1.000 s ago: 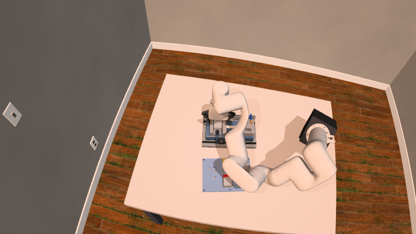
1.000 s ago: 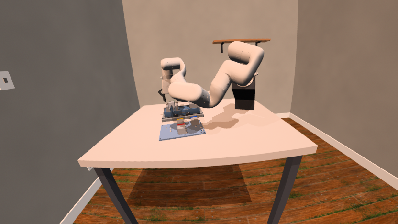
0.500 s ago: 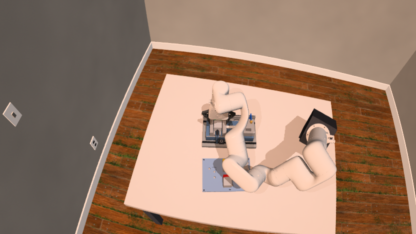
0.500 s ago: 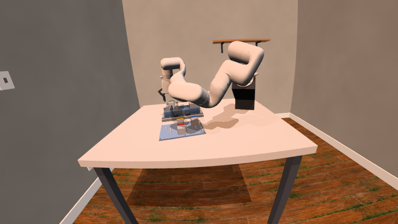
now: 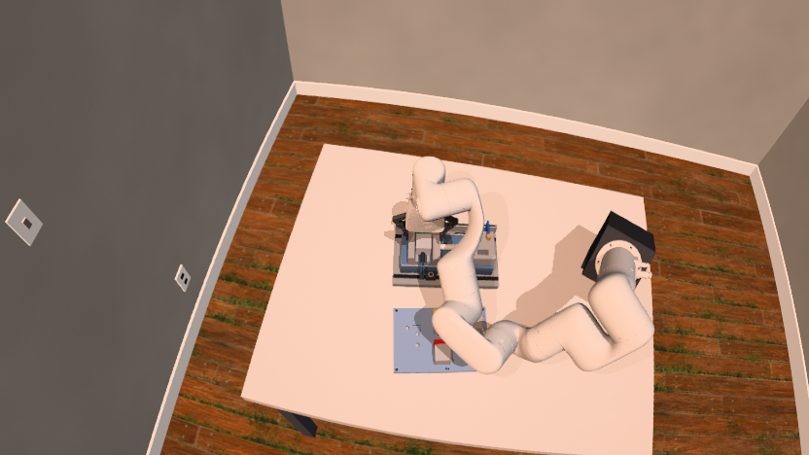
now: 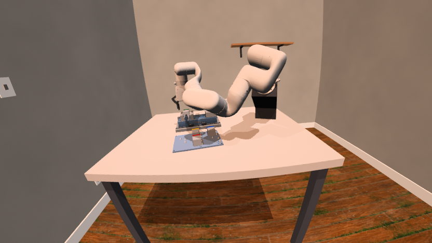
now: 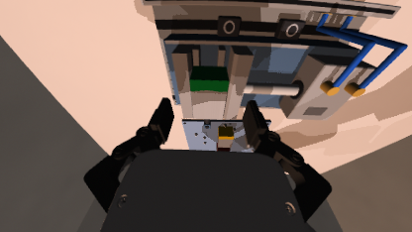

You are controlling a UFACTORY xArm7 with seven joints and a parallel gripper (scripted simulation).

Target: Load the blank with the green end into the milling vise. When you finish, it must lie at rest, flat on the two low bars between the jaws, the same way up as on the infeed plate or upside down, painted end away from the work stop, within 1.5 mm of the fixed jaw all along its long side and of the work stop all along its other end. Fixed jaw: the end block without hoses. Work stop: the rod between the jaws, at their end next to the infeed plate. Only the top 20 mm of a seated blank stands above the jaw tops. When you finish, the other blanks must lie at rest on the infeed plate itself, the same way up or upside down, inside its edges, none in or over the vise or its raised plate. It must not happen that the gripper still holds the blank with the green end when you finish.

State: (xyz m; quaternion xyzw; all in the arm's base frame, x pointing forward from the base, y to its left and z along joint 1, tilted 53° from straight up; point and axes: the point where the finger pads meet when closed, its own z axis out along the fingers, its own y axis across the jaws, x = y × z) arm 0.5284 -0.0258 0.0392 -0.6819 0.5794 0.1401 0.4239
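Right now my hand is 40 mm above the green-ended blank. Also, from my hand: blue-ended blank: 200 mm behind, 150 mm to the left, 110 mm below; then rod: 80 mm behind, 30 mm to the right, 60 mm below; then yellow-ended blank: 110 mm behind, 180 mm to the left, 110 mm below.
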